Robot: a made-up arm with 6 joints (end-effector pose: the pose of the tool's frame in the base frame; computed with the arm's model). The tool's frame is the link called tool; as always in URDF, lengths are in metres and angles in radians. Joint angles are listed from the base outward.
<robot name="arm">
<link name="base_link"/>
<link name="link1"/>
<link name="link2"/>
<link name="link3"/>
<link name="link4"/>
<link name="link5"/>
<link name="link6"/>
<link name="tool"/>
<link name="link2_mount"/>
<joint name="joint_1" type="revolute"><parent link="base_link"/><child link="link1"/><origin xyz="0 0 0.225" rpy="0 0 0"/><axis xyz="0 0 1"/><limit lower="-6.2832" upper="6.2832"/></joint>
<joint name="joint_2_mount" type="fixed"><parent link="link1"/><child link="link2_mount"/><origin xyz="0 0 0" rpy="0 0 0"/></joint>
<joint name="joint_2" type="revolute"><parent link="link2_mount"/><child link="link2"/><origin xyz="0 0 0" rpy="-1.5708 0 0"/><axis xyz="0 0 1"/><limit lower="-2.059" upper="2.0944"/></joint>
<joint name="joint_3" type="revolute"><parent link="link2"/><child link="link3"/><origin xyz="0.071 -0.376 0" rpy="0 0 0"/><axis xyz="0 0 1"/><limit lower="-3.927" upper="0.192"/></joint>
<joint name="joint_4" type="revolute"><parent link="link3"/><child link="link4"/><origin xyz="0.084 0.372 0" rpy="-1.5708 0 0"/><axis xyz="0 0 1"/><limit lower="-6.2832" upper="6.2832"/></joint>
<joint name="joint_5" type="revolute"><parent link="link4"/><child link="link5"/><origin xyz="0 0 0" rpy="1.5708 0 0"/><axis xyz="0 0 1"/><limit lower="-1.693" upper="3.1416"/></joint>
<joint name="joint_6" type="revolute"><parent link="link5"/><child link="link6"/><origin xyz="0.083 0.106 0" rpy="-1.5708 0 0"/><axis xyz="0 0 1"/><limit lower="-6.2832" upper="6.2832"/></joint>
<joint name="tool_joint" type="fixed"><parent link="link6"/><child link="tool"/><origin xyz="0 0 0" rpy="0 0 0"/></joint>
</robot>
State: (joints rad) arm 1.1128 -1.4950 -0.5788 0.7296 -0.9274 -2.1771
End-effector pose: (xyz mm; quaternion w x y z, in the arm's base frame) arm 20.8 -160.7 663.7 0.3061 0.2941 0.0875 0.9012
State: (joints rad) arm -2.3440 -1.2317 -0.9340 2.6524 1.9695 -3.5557
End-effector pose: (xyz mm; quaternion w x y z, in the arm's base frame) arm 117.0 32.5 809.9 0.8418 -0.0652 0.5174 0.1393
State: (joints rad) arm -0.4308 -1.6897 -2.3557 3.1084 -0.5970 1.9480
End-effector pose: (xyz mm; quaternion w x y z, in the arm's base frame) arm -618.7 279.7 541.1 0.7255 -0.1376 -0.0674 0.6709
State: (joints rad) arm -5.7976 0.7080 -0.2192 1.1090 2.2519 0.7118
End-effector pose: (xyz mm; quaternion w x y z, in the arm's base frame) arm 72.9 174.7 126.7 0.1339 0.1304 -0.3518 -0.9172
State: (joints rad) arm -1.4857 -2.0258 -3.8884 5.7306 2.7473 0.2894
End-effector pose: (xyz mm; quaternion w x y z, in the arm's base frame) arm -103.4 487.1 -156.2 0.3325 -0.0865 -0.0547 0.9375
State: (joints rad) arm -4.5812 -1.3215 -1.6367 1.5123 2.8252 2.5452
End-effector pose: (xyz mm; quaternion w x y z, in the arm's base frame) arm -62.5 -380.3 692.8 0.0479 0.9344 0.3095 -0.1698
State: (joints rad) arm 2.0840 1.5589 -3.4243 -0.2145 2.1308 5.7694
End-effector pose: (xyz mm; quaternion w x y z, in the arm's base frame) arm -348.2 675.9 225.8 0.1619 0.3074 0.9374 -0.0242
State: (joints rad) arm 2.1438 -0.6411 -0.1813 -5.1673 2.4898 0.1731
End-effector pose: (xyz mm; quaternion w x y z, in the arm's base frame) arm -151.5 18.9 358.4 0.3641 0.2775 0.5002 -0.7350
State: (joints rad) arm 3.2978 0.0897 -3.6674 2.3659 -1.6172 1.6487
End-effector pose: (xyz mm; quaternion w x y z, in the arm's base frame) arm 14.3 74.6 846.0 0.4822 0.1588 -0.5875 -0.6302
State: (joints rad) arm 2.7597 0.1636 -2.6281 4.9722 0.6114 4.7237
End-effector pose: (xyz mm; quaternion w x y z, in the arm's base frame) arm -356.8 135.9 1032.9 0.1448 -0.2811 0.3848 0.8671
